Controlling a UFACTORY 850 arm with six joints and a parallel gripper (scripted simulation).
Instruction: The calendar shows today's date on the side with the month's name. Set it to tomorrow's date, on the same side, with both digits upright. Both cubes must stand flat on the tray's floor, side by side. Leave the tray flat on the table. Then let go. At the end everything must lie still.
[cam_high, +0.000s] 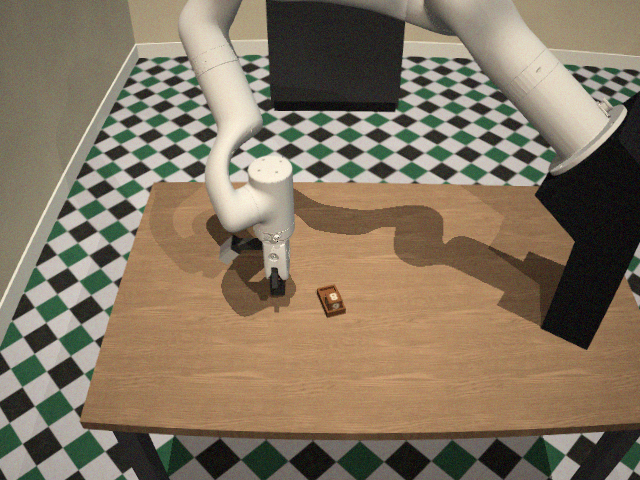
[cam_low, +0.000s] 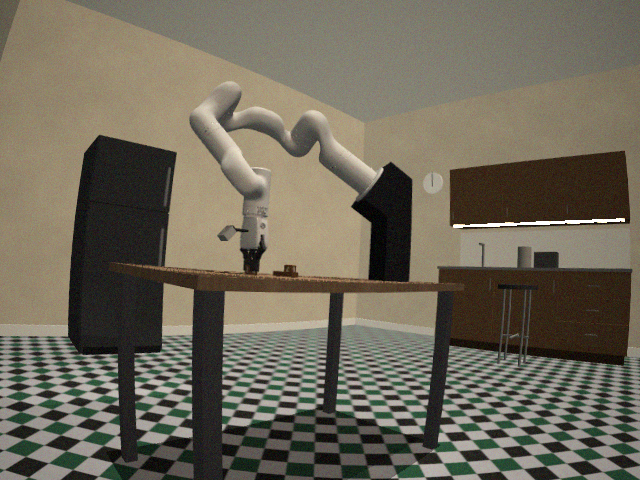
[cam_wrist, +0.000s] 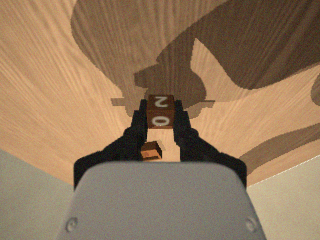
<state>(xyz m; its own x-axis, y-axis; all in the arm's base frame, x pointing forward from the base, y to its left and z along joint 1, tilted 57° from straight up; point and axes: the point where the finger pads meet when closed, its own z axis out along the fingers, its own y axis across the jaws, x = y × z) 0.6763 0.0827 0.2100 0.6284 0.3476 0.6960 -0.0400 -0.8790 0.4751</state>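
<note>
Right now the brown calendar cube is 2 cm below my hand.
</note>
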